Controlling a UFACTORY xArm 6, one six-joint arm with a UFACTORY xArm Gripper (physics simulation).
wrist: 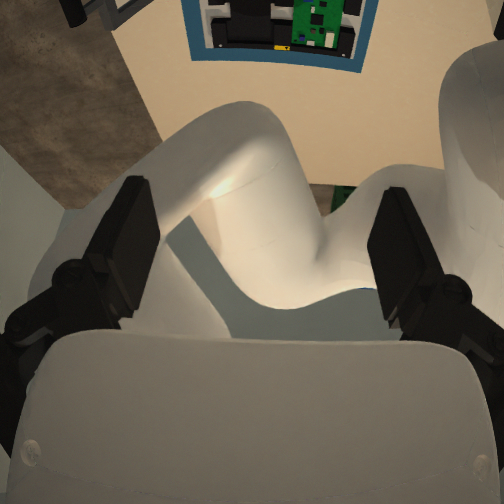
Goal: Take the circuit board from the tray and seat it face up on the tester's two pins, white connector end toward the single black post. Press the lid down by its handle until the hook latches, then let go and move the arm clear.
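In the wrist view my gripper is open and empty, its two black fingers spread wide. It points at the arm's own white links, which fill the middle of the view. Far beyond, at the top edge, the green circuit board lies face up among black parts inside a blue-rimmed unit on the beige table. Its white connector is at the end nearer me. I cannot tell whether that unit is the tray or the tester. The gripper is far from the board.
A grey frame with a black bar shows at the top left corner, cut off by the frame edge. The table's left edge borders brown floor. A small green patch peeks out behind the arm links.
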